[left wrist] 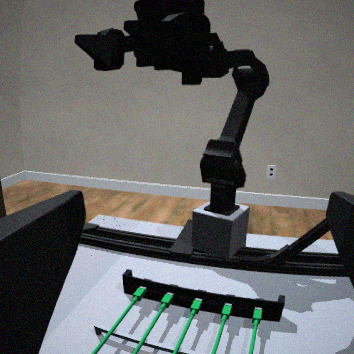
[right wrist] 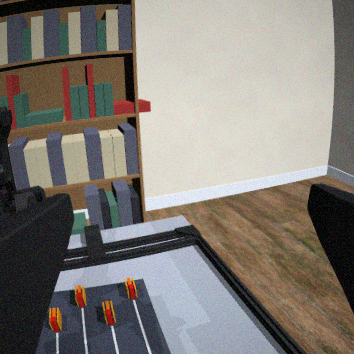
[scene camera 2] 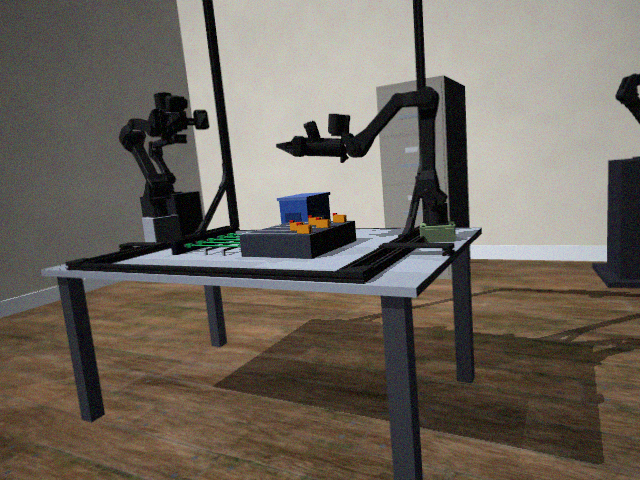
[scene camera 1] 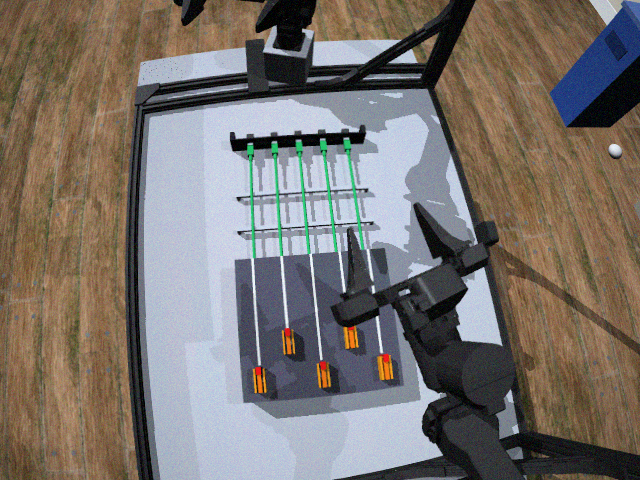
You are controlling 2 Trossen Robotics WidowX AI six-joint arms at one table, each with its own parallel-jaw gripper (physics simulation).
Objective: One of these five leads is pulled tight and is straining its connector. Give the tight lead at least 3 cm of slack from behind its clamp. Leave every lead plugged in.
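Seen in the pictures: left gripper, fingertip midpoint: (left wrist: 210, 205) (scene camera 2: 280, 145) (scene camera 1: 383, 215); right gripper, fingertip midpoint: (left wrist: 97, 31) (right wrist: 193, 202) (scene camera 2: 193, 114) (scene camera 1: 219, 25); left arm's base, origin of the base link: (scene camera 2: 437, 223); right arm's base, origin of the base link: (left wrist: 221, 208) (scene camera 2: 160, 216) (scene camera 1: 289, 40).
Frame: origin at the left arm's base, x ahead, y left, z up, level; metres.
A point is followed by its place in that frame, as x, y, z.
Five leads, green then white, run straight from plugs in a black connector strip (scene camera 1: 285, 140) {0.805, -0.030, -0.019} (left wrist: 212, 301) {0.789, -0.081, -0.021} onto a dark block (scene camera 1: 356, 382) (scene camera 2: 273, 244). Their orange clamps with red tops, such as the leftmost clamp (scene camera 1: 259, 381) {0.361, 0.184, 0.043} and the third clamp (scene camera 1: 323, 376) {0.330, 0.085, 0.043}, sit on the block; the second and fourth are closer to the strip. I cannot tell which lead is tight. My left gripper (scene camera 1: 383, 217) {0.481, -0.034, 0.278} (scene camera 2: 278, 146) {0.481, -0.034, 0.278} is open and empty, high above the table; one finger covers part of the fourth lead in scene camera 1. My right gripper (scene camera 1: 221, 25) {0.719, 0.075, 0.392} (right wrist: 193, 202) {0.719, 0.075, 0.392} is open, beyond the strip.
Two thin dark bars, a farther bar (scene camera 1: 264, 196) {0.700, 0.055, -0.028} and a nearer bar (scene camera 1: 266, 230) {0.628, 0.076, -0.028}, cross under the leads. A black frame (scene camera 1: 133, 258) {0.670, 0.351, -0.027} borders the table. A blue box (scene camera 1: 586, 77) (scene camera 2: 293, 210) stands beyond the table. A green object (scene camera 2: 437, 232) {0.000, 0.050, -0.018} lies near the left arm's base.
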